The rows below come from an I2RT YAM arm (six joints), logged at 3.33 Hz.
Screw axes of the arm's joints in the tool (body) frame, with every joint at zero. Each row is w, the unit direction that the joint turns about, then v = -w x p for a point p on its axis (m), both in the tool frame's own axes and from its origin. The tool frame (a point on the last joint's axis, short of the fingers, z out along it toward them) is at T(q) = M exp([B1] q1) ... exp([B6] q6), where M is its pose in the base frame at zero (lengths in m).
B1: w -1 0 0 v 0 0.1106 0
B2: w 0 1 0 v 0.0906 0 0.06
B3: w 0 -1 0 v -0.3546 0 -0.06
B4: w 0 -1 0 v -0.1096 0 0
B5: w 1 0 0 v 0 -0.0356 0
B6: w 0 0 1 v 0 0 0
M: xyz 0.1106 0 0.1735 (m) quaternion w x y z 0.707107 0 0.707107 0
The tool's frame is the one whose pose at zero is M.
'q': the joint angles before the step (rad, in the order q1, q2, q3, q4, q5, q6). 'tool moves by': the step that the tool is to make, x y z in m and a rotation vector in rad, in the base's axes. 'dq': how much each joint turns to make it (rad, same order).
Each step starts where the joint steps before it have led.
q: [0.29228 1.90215 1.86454 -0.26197 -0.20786 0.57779]
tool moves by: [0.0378 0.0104 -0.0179 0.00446 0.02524 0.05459]
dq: [-0.00616 0.17010 0.18083 -0.03553 -0.06133 -0.00795]
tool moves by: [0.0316 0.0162 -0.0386 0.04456 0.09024 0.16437]
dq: [0.00140 0.17488 0.14831 -0.04516 -0.17654 0.00686]
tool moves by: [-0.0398 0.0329 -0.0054 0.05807 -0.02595 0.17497]
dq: [0.07837 -0.13790 -0.26384 0.17368 -0.10696 0.00944]
